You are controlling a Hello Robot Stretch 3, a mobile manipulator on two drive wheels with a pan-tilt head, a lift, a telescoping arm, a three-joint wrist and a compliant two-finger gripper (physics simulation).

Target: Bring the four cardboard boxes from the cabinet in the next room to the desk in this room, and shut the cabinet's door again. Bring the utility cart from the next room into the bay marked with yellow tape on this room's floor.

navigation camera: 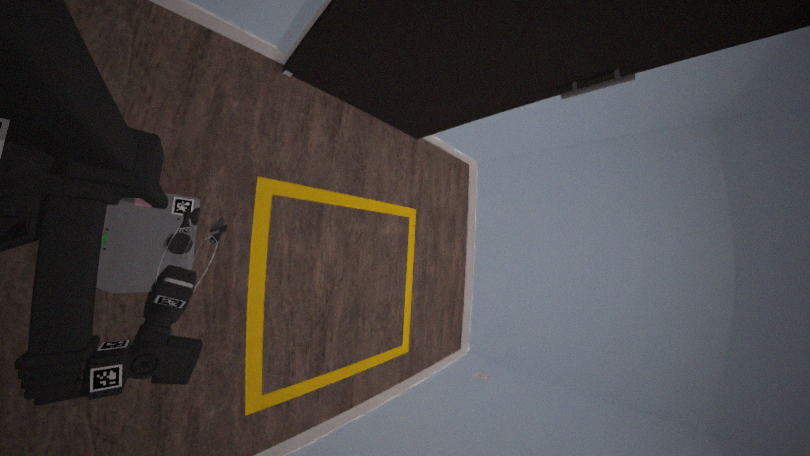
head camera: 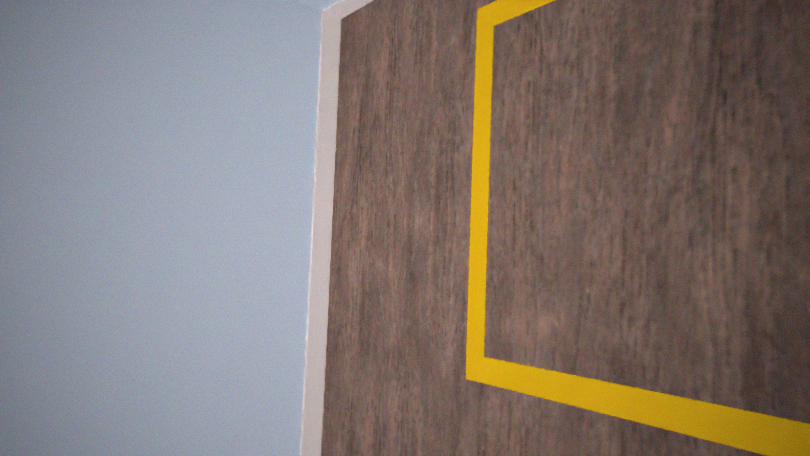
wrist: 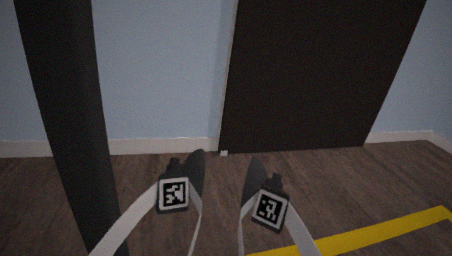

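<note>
The bay of yellow tape is marked on the wood floor. In the navigation camera its whole four-sided outline shows, with no cart in it. My gripper is open, with nothing between its fingers. It is beside the bay's near side, over the front of my base, and points toward a dark door panel in the wrist view. The cardboard boxes, the cabinet, the desk and the utility cart do not show in these views.
The tall dark door panel with a bar handle stands by the blue wall. A pale baseboard runs along the floor. My grey base is left of the bay in the navigation camera.
</note>
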